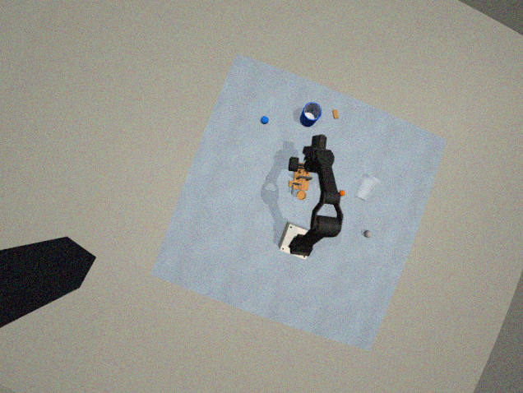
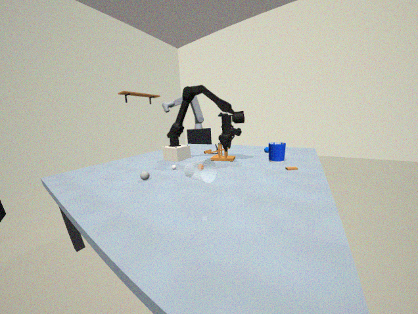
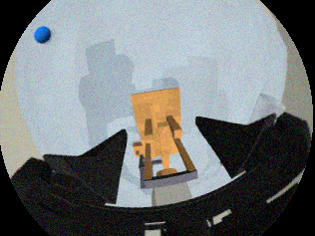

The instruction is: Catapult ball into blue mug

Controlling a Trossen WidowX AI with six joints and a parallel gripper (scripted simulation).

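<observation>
The orange ball lies 10 mm ahead of my gripper tip, 240 mm to the right of it and 50 mm below it. From my gripper tip the other things lie so: blue ball (120 mm ahead, 310 mm to the left, 40 mm below); blue mug (250 mm ahead, 120 mm to the left, 30 mm below); wooden catapult (70 mm behind, 20 mm to the right, 10 mm below).
</observation>
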